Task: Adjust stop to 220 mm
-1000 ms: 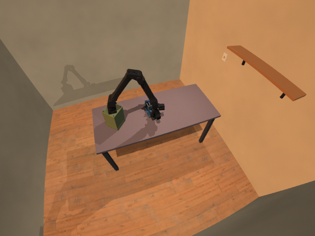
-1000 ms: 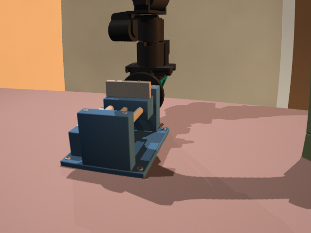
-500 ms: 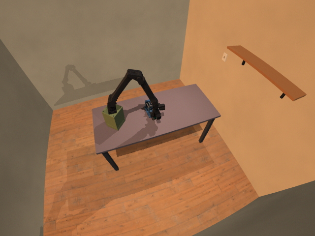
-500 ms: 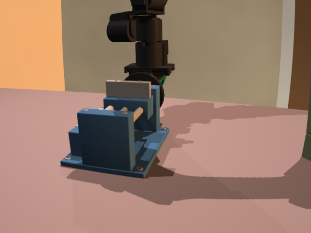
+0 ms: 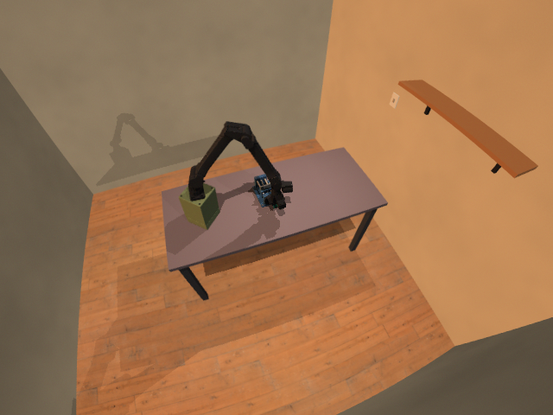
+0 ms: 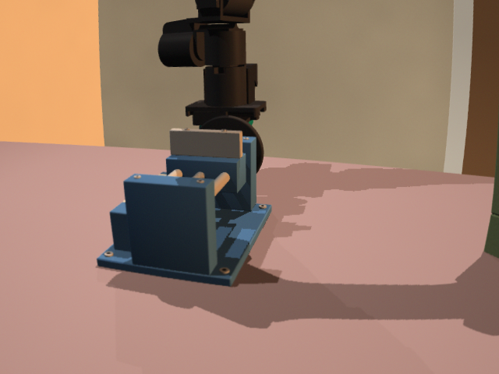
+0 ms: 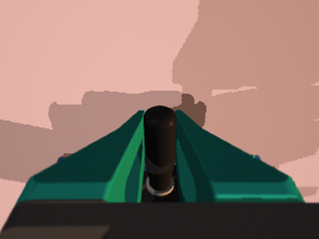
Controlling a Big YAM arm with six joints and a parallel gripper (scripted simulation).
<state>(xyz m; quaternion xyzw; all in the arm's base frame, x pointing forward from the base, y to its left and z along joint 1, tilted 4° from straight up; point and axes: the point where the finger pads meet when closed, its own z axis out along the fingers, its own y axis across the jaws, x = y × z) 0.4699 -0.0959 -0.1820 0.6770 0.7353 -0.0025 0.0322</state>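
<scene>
Now: the grey stop plate 130 mm to the left of my hand, 50 mm above it and 10 mm behind it. The rest, counted from my hand: black crank handle (10 mm to the left).
</scene>
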